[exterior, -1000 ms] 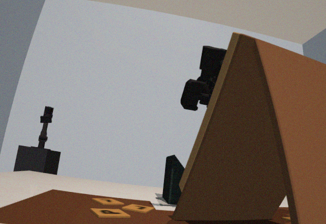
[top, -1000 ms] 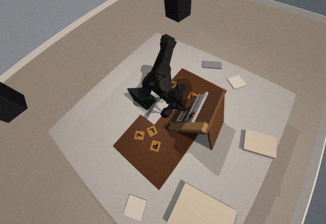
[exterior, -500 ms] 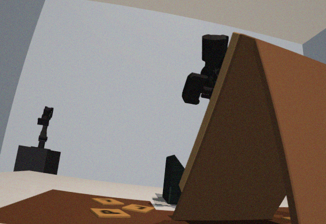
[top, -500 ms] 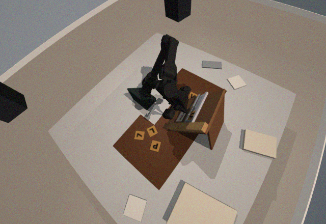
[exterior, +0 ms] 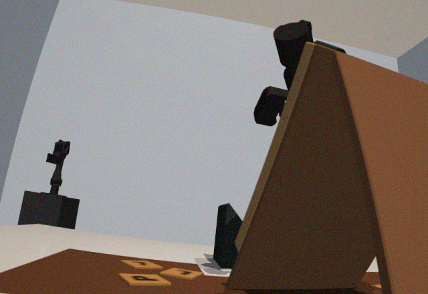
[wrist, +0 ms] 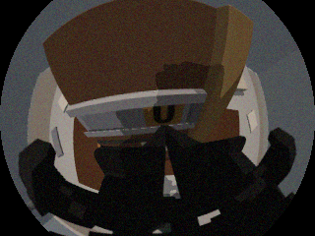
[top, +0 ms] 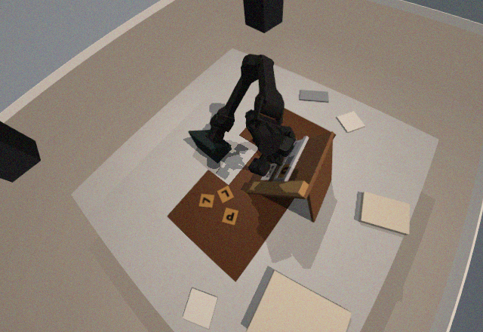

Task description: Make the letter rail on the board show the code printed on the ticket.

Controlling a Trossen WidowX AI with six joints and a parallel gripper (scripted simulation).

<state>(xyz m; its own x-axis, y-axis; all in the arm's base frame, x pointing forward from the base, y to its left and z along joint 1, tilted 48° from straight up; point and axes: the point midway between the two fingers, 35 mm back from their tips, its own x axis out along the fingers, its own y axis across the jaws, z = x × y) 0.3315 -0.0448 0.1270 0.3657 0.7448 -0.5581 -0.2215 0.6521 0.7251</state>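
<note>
Right now the letter tile is 27 cm to the right of my gripper tip, 20 cm below it and 16 cm behind it. From my gripper tip the other things lie so: white ticket 11 cm below, 4 cm behind, 1 cm to the right; brown mat 20 cm below, 13 cm behind, 4 cm to the right; grey slab 51 cm to the left, 20 cm below, 19 cm behind.
</note>
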